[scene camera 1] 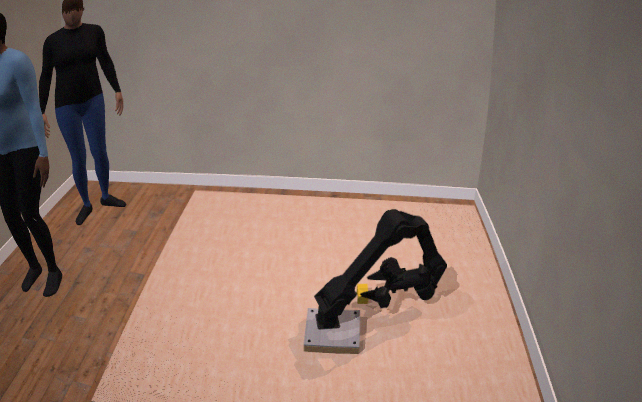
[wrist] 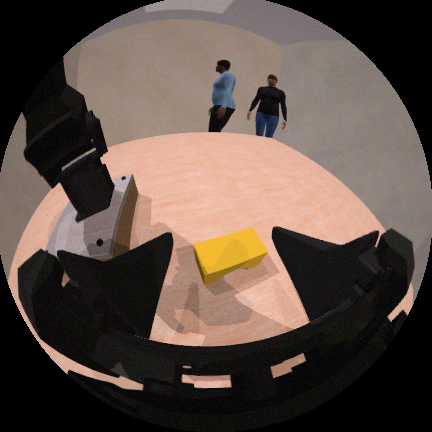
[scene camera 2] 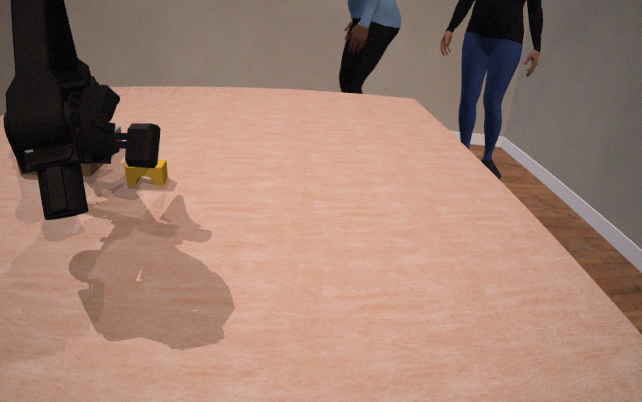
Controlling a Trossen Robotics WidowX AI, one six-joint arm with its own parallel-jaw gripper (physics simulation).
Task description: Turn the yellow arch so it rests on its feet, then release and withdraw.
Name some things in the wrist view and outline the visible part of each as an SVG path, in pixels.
My gripper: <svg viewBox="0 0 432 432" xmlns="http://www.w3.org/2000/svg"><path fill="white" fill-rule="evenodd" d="M412 241L391 227L380 234L375 247L379 230L373 230L343 244L336 244L273 226L271 239L310 322L275 336L230 345L193 346L149 339L171 257L171 232L164 232L105 261L62 249L57 250L55 256L39 248L17 268L17 289L23 310L43 342L85 367L117 378L121 375L143 384L142 390L122 388L112 382L92 378L70 369L67 371L71 379L98 399L131 416L166 427L201 432L239 431L281 422L322 404L345 389L374 363L394 338L407 316L402 309L391 321L387 317L407 293L414 269ZM182 374L230 375L231 386L194 387L194 383L181 382ZM303 353L305 361L292 366L292 371L272 376L270 366ZM63 271L65 271L69 277L69 280L64 286L61 285Z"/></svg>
A yellow arch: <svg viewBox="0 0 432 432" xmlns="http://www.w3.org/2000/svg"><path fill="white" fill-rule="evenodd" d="M252 227L193 243L195 261L204 285L217 281L220 277L241 267L249 269L261 261L268 250Z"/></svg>
